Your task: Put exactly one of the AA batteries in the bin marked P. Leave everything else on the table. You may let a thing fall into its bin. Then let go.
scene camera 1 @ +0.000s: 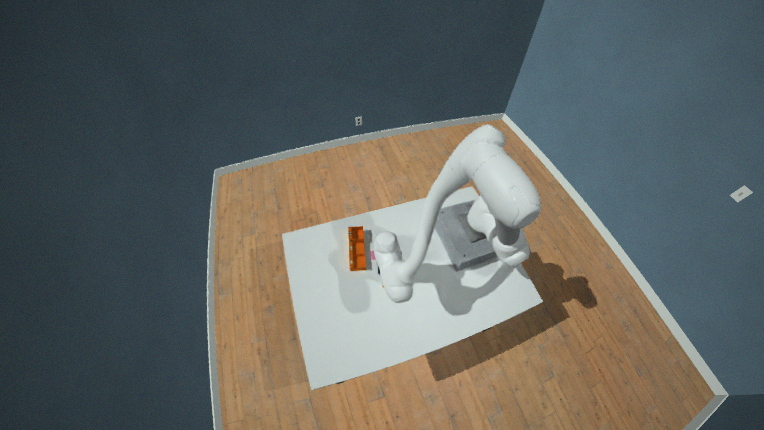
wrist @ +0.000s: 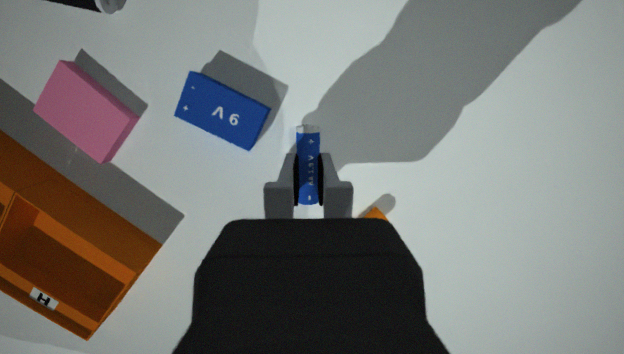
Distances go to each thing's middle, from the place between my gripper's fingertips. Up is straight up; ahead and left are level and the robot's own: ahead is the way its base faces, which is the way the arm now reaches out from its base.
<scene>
Right now the orange bin tray [wrist: 75, 259] is 200 mm to the right of my hand, 120 mm ahead of it and 20 mm above it. Also, from my hand: pink block [wrist: 75, 104]: 140 mm to the right, 30 mm ahead; then blue AA battery [wrist: 307, 136]: 10 mm above; then blue 9 V battery [wrist: 205, 103]: 60 mm to the right, 10 mm behind, 10 mm above.
</scene>
